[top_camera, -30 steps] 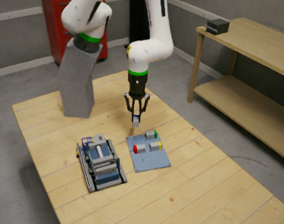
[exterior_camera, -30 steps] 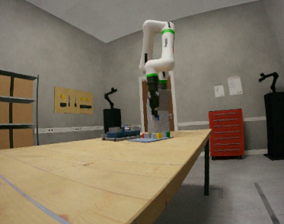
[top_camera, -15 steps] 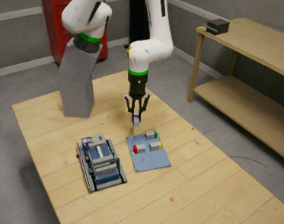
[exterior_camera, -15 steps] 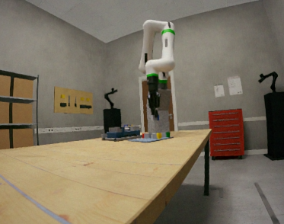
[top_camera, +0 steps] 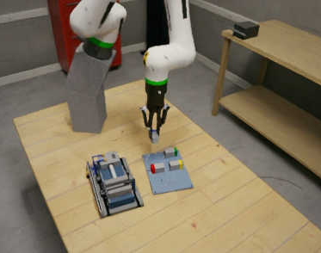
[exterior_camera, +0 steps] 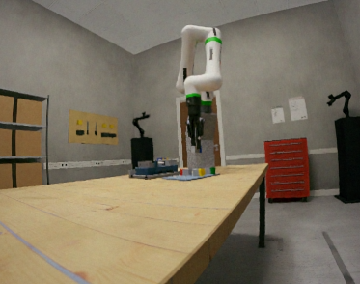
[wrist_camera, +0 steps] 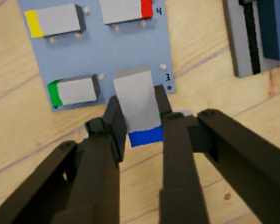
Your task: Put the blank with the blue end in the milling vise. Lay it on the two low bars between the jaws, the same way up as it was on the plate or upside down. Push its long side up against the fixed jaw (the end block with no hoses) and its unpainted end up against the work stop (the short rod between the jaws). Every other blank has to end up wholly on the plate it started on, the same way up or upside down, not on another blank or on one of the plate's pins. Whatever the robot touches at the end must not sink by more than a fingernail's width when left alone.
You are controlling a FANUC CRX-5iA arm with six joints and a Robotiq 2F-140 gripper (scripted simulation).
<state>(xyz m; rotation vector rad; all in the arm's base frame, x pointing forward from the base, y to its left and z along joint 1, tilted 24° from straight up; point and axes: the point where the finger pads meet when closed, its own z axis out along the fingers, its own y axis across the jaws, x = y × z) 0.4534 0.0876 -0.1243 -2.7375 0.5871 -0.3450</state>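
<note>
Right now my hand is 11 cm short of the dark work stop rod, 23 cm to the left of it and 10 cm above it. Also, from my hand: green-ended blank 4 cm ahead, 8 cm to the left, 16 cm below; then red-ended blank 8 cm ahead, 4 cm to the right, 16 cm below; then yellow-ended blank 12 cm ahead, 4 cm to the left, 16 cm below.
</note>
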